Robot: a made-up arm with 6 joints.
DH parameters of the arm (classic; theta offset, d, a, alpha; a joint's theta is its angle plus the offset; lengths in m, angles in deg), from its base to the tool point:
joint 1: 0 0.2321 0 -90
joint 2: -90 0 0.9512 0
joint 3: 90 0.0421 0 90
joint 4: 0 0.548 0 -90
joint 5: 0 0 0 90
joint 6: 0 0.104 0 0
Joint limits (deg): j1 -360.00..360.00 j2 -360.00..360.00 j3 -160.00..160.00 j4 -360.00..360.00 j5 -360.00..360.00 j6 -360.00..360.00
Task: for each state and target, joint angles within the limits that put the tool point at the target. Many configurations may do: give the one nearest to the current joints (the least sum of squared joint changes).
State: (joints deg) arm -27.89 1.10 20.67 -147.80 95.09 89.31
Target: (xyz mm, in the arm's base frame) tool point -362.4 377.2 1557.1
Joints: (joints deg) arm -47.10 -31.30 37.14 -147.86 113.43 89.31
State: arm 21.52 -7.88 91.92 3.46 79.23 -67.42
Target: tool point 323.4 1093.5 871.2
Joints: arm 70.69 35.82 57.88 8.65 66.46 -67.42
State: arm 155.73 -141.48 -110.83 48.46 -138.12 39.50
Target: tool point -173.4 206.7 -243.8
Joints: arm 135.31 -185.56 -146.75 47.03 -118.14 39.50
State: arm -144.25 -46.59 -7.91 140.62 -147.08 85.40
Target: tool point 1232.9 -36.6 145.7
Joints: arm -180.76 -75.53 -63.67 138.46 -161.54 85.40
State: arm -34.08 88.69 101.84 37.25 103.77 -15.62
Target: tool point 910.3 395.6 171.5
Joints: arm 17.14 62.12 93.70 42.42 105.24 -15.62
